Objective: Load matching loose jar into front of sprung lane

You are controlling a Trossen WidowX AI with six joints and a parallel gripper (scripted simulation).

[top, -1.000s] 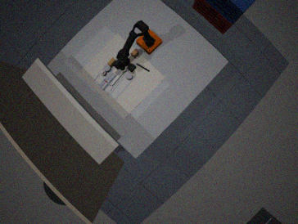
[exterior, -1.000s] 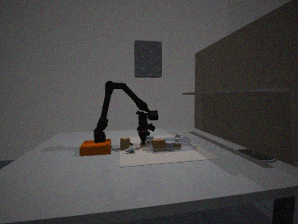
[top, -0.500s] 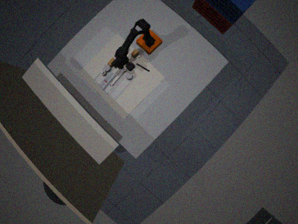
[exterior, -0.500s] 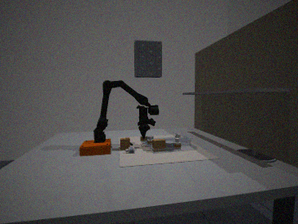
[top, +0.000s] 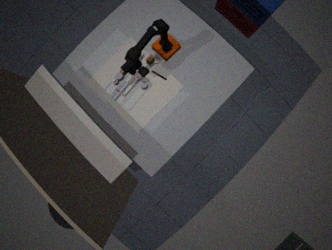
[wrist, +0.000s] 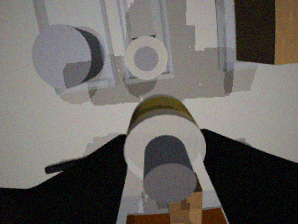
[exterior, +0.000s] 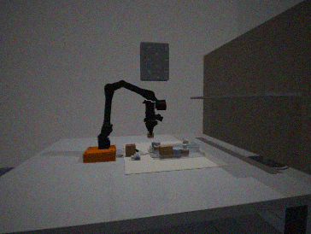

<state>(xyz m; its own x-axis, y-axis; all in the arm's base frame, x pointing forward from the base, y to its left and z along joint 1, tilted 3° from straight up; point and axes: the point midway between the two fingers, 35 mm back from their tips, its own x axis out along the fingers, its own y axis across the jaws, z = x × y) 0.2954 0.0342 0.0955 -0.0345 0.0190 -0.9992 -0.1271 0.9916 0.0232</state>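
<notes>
My gripper tip is 13 cm past the brown block, 4 cm to the left of it and 9 cm above it. Also, from my gripper tip: lane: 19 cm ahead, 2 cm to the left, 11 cm below; thin black stick: 11 cm behind, 10 cm to the left, 12 cm below.
</notes>
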